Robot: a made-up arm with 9 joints.
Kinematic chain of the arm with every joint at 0, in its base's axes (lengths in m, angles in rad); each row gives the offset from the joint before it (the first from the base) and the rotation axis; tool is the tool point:
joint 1: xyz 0 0 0.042 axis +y
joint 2: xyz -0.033 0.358 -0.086 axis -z
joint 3: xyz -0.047 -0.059 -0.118 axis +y
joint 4: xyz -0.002 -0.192 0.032 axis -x
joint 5: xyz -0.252 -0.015 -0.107 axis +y
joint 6: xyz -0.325 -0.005 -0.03 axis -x
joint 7: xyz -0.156 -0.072 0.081 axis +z
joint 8: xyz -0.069 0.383 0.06 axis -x
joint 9: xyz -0.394 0 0.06 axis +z
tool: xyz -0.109 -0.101 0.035
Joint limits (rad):
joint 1: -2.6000..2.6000
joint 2: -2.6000..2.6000
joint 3: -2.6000..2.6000
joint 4: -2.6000..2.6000
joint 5: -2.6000..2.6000
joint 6: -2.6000..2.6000
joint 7: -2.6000..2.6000
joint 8: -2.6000..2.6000
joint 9: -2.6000..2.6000
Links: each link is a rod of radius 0.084 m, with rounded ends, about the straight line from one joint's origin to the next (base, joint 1, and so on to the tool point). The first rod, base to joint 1, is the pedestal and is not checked.
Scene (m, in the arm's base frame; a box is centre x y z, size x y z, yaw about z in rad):
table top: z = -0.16
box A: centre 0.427 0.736 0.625 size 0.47 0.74 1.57 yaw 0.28
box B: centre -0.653 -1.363 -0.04 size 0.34 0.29 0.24 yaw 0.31
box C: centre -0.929 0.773 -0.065 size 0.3 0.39 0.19 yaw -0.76
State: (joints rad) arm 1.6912 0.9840 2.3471 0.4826 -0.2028 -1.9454 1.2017 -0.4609 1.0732
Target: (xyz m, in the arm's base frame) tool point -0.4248 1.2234 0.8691
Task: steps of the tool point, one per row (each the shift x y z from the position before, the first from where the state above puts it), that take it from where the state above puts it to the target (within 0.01 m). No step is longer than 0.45 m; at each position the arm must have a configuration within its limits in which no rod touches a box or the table.
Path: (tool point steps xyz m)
1: -0.1679 0.0912 0.3701
2: -0.3235 0.0656 0.2749
3: -0.4185 0.0379 0.1153
4: -0.0756 0.2863 0.0661
5: -0.1202 0.2691 -0.0147
6: -0.1131 0.2248 -0.0494
7: -0.0889 0.2166 -0.1014
8: -0.0706 0.1897 -0.1431

